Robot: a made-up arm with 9 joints. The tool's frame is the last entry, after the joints.
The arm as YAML. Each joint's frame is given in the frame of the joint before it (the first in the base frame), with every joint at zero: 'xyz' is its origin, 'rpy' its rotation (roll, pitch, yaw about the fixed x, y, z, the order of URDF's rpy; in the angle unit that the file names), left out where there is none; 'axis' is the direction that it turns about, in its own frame. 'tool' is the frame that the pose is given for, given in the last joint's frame.
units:
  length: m
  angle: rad
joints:
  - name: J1
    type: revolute
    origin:
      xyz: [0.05, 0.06, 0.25]
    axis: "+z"
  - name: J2
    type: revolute
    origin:
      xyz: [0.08, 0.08, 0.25]
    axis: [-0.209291, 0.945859, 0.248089]
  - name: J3
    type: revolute
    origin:
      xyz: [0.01, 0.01, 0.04]
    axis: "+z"
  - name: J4
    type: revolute
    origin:
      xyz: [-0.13, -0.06, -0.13]
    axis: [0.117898, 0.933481, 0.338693]
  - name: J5
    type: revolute
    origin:
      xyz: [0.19, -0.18, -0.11]
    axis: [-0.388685, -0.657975, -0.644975]
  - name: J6
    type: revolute
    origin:
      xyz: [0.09, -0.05, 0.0]
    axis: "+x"
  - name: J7
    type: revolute
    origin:
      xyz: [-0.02, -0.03, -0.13]
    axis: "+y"
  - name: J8
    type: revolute
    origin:
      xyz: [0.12, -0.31, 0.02]
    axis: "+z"
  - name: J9
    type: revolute
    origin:
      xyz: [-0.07, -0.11, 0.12]
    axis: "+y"
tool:
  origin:
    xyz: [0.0, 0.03, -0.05]
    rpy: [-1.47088, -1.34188, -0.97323]
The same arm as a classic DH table. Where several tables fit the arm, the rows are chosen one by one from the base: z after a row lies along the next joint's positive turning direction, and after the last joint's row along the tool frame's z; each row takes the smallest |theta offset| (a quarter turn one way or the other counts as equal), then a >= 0, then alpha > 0; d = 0 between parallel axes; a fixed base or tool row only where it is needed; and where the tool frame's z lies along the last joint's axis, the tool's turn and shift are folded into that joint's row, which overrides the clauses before.
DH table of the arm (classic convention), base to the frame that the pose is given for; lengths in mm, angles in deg. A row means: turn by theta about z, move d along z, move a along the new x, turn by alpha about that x. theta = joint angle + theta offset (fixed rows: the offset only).
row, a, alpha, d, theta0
base (fixed), 78.1, 0, 0, 50.19
J1, 95.4, -75.64, 484.4, -37.72
J2, 11.9, 75.64, 70.6, 0
J3, -121.5, -70.2, -64.7, -19.68
J4, 195.5, -151.46, -437.1, 39.39
J5, -35, -112.87, -158.9, -59.48
J6, 130, -90, 85.1, -44.43
J7, 120, 90, -340, -90
J8, -70, -90, 140, 0
J9, 50, 50.2, -78.8, 88.31
tool (fixed), 0, 0, -1.9, -165.87

